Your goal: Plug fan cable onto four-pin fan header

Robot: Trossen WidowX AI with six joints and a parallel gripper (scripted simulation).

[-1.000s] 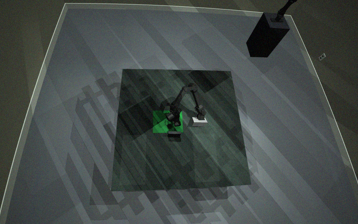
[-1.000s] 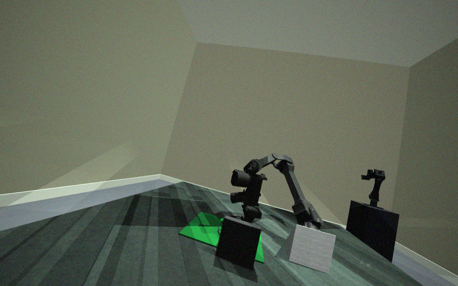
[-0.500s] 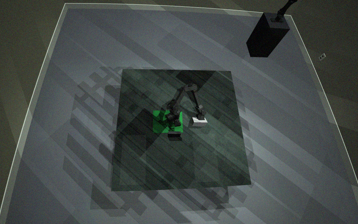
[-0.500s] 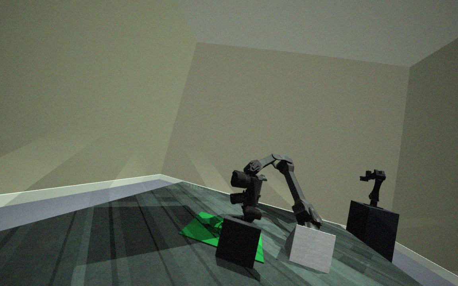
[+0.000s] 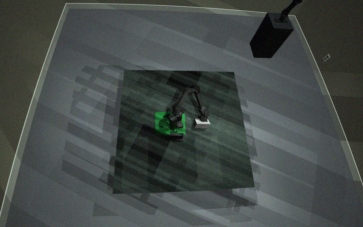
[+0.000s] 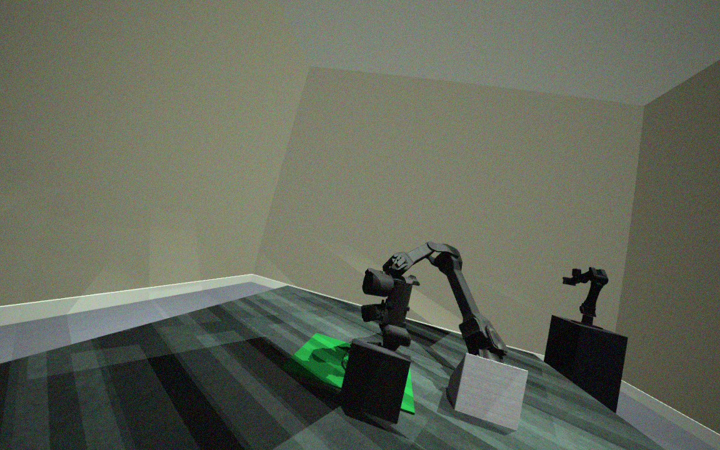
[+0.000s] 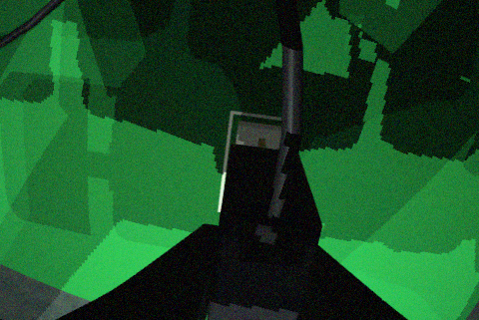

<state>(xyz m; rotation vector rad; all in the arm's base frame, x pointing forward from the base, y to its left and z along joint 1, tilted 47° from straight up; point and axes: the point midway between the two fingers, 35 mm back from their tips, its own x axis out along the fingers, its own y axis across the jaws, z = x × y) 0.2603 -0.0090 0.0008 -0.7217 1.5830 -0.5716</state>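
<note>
The grey four-pin header is 4 cm below my gripper tip and 1 cm ahead of it. Also, from my gripper tip: dark plug (1 cm ahead, 1 cm above); green board (7 cm ahead, 6 cm below); black cable (3 cm ahead, 1 cm to the left, 1 cm above).
</note>
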